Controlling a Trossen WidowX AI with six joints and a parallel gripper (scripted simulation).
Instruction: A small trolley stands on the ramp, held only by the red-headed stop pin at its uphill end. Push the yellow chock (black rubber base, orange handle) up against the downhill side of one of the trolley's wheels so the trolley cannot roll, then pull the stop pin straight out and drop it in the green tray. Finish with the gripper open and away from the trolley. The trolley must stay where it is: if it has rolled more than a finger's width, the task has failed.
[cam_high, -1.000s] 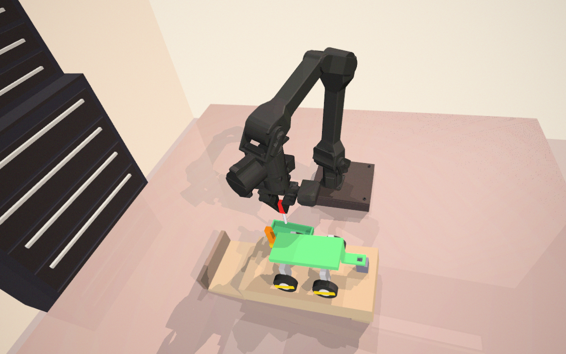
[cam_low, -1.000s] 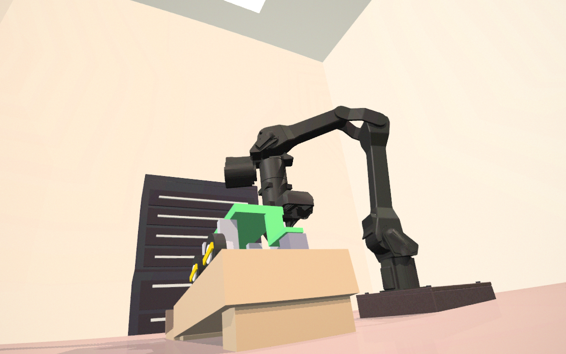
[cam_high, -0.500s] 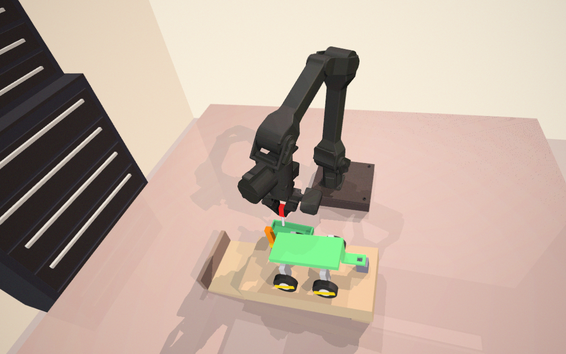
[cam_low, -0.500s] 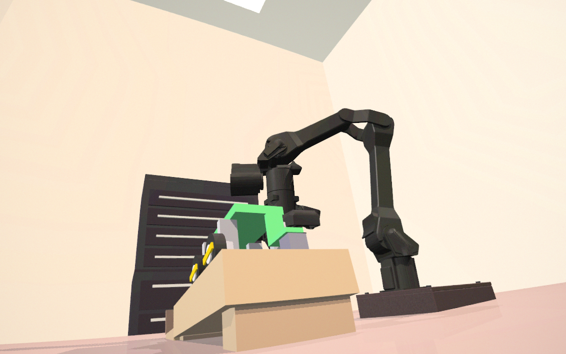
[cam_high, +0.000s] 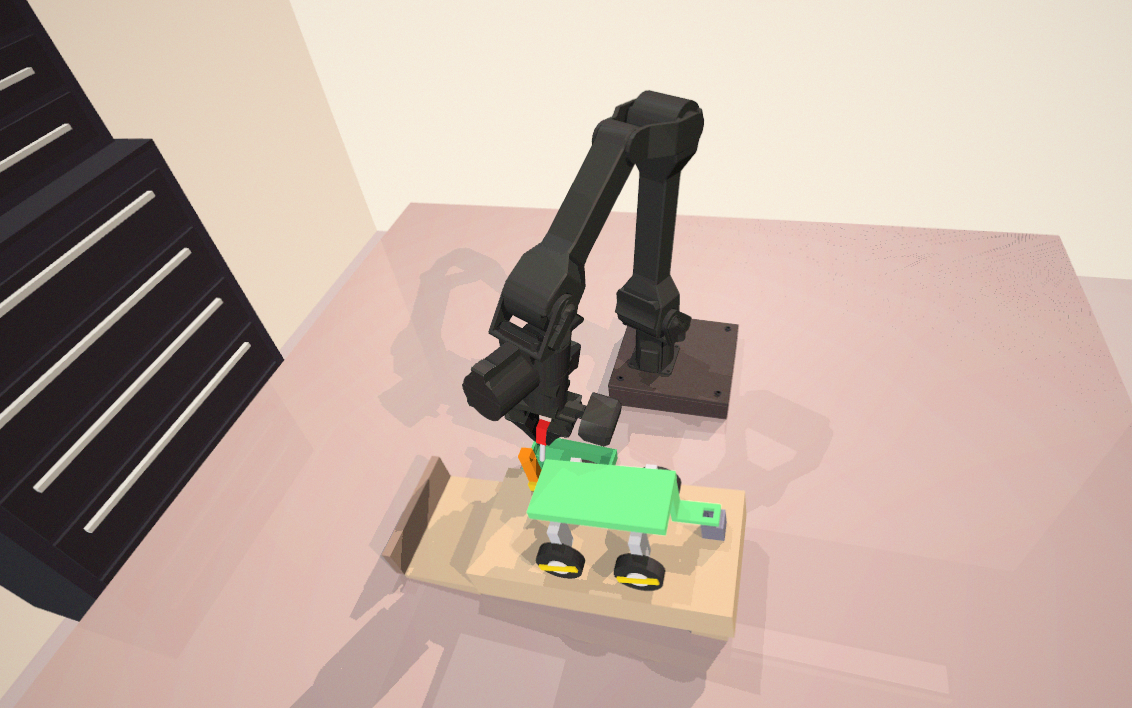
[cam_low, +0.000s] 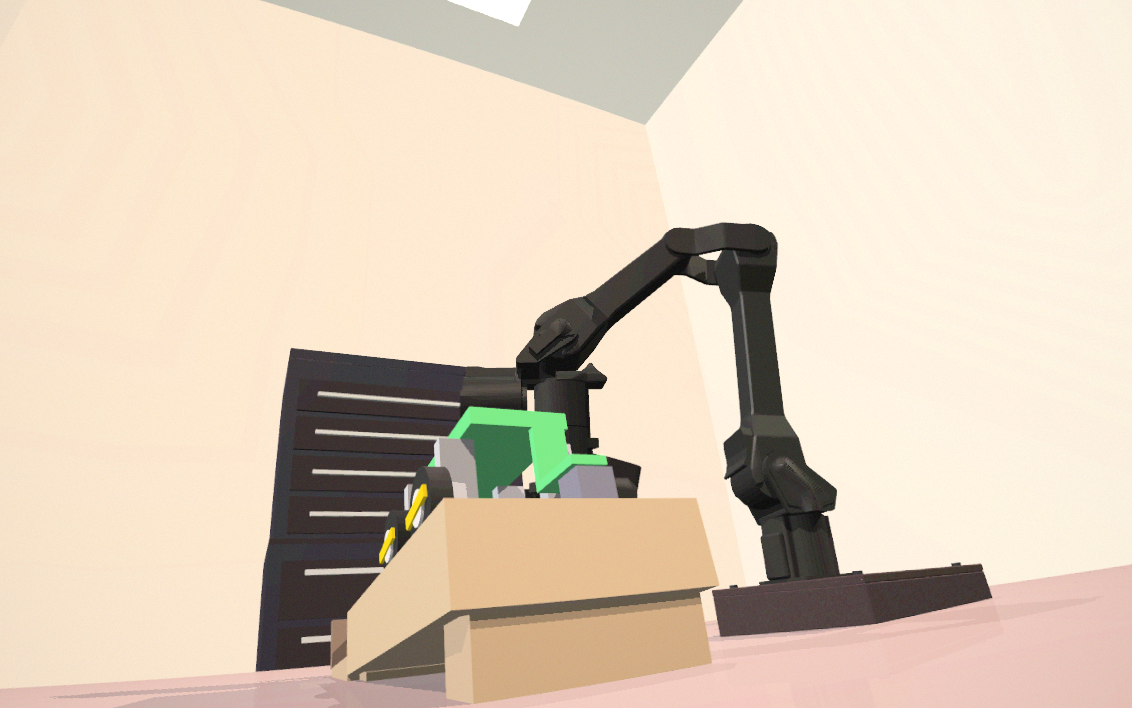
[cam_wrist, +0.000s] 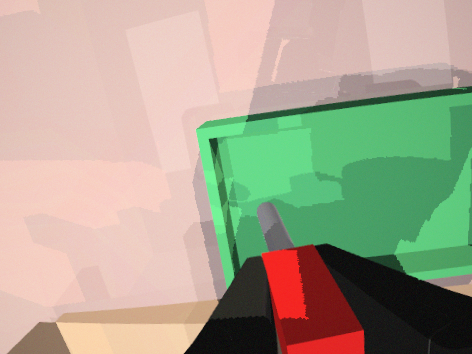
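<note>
Now: the green tray 70 mm below my gripper tip and 30 mm to the left of it. Round my gripper tip: yellow chock 70 mm ahead, 40 mm to the left, 20 mm above; then red-headed stop pin right at my gripper tip; then tan ramp 130 mm to the left, 110 mm ahead, 10 mm below.
</note>
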